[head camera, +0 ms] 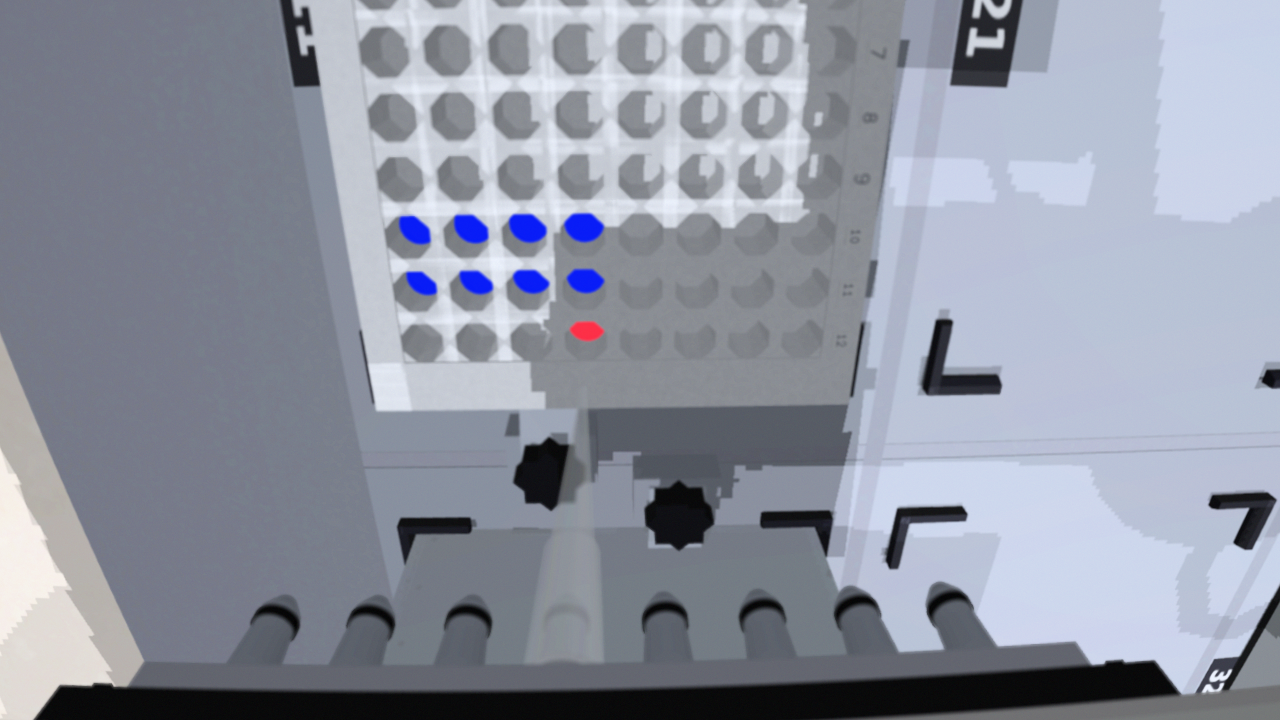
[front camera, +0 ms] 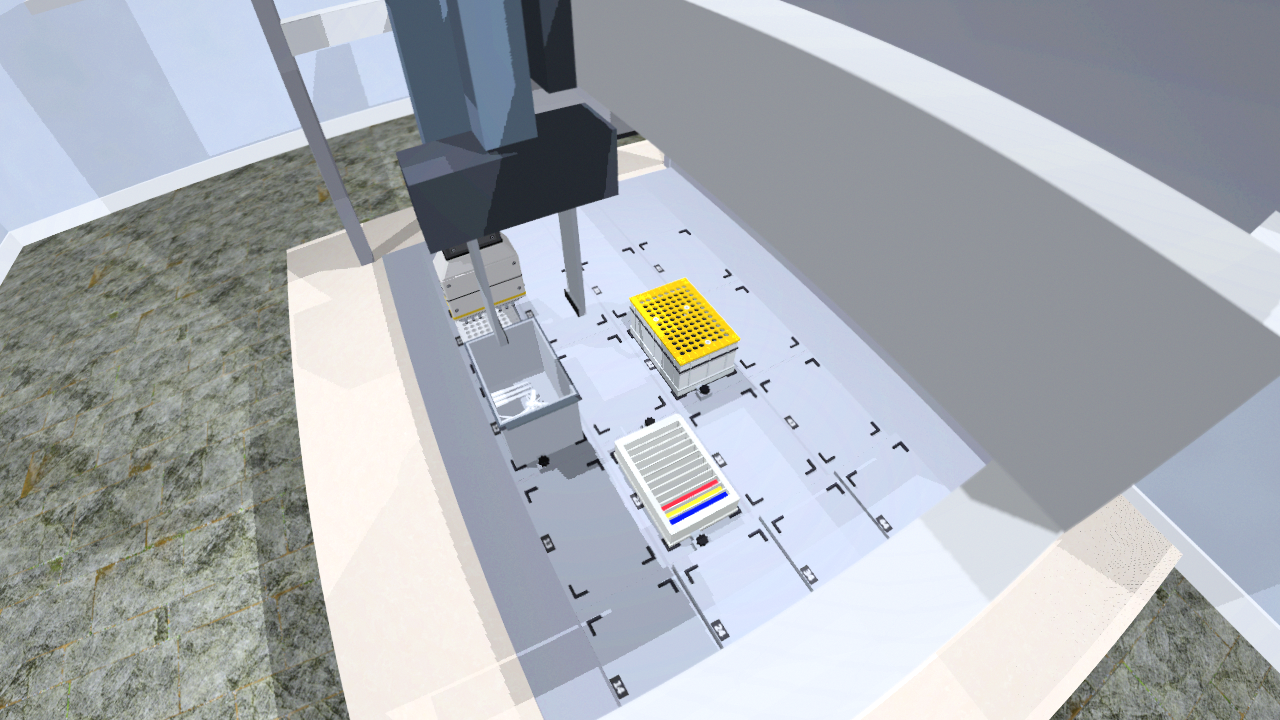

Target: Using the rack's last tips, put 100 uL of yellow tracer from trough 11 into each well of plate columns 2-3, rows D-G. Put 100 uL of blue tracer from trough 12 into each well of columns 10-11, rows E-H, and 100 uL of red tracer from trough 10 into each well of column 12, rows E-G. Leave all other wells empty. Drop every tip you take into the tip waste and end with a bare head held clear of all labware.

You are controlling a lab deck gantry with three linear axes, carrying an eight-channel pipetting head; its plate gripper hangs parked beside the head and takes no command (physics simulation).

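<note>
The head (front camera: pixel 481 282) is over the white plate (front camera: pixel 469 334) (head camera: pixel 465 385). In the head view one translucent tip (head camera: pixel 572 537) hangs on the fourth nozzle from the left, with no colour visible inside; its end shows against the plate's near border. Blue (head camera: pixel 527 228) fills E-H of columns 10-11; red (head camera: pixel 586 331) is in E12. The other wells visible in columns 7-12 show no colour; columns 2-3 are out of the head view. The yellow rack (front camera: pixel 729 339) shows three white tips. The trough block (front camera: pixel 627 454) holds red, yellow and blue strips. My plate gripper (front camera: pixel 540 325) is open, empty.
The tip waste bin (front camera: pixel 544 413) stands right in front of the plate, with several dropped tips (front camera: pixel 519 399) inside. The gripper's long fingers hang beside the head, one across the bin's back part. Dark knobs (head camera: pixel 548 473) (head camera: pixel 679 515) and corner brackets sit on the deck.
</note>
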